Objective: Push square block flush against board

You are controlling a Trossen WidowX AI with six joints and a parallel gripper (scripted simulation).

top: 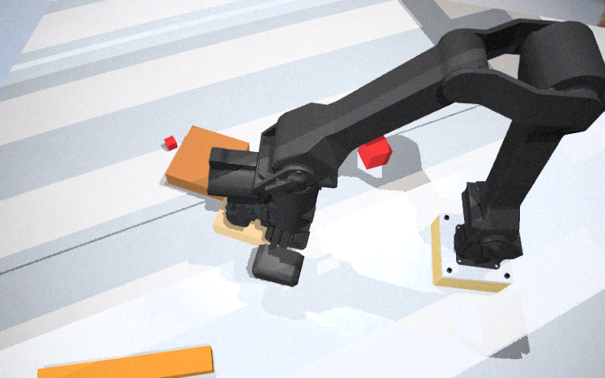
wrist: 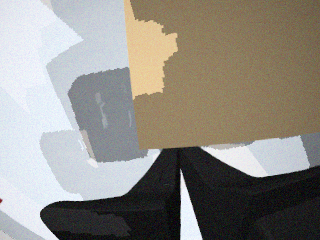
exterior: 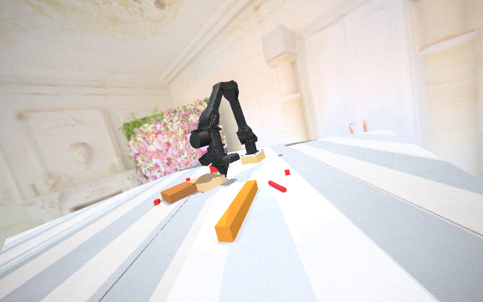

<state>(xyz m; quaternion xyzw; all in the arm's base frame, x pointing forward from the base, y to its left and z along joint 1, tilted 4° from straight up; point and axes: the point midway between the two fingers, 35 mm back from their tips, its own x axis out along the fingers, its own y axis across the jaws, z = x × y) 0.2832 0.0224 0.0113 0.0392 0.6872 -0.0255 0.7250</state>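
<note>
The pale cream board is 60 mm to the right of my gripper tip, 50 mm ahead of it and 10 mm above it. Round my gripper tip: long orange bar (220 mm to the left, 180 mm ahead, 10 mm above); brown block (150 mm ahead, 110 mm to the right, 10 mm above).
</note>
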